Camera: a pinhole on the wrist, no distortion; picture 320 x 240 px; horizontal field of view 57.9 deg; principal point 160.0 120.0 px. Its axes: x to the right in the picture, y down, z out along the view. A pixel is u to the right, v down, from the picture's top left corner.
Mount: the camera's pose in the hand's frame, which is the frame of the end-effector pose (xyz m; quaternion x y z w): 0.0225 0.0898 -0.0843 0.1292 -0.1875 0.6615 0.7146
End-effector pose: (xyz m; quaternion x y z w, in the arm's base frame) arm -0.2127 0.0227 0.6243 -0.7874 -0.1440 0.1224 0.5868
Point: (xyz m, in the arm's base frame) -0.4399 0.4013 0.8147
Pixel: 80.0 136.2
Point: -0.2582 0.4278 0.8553
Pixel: 49.5 41.9
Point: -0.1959 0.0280 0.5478
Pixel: 248.5 105.6
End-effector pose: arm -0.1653 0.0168 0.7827 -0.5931 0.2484 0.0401 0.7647
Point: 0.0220 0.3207 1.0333
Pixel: 131.2 109.7
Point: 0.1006 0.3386 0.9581
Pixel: 161.5 60.3
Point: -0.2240 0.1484 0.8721
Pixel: outside the picture
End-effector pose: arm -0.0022 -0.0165 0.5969 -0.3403 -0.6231 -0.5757 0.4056
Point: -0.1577 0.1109 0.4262
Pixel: 20.2 179.9
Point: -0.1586 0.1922 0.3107
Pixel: 46.7 229.1
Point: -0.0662 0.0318 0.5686
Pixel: 43.5 118.1
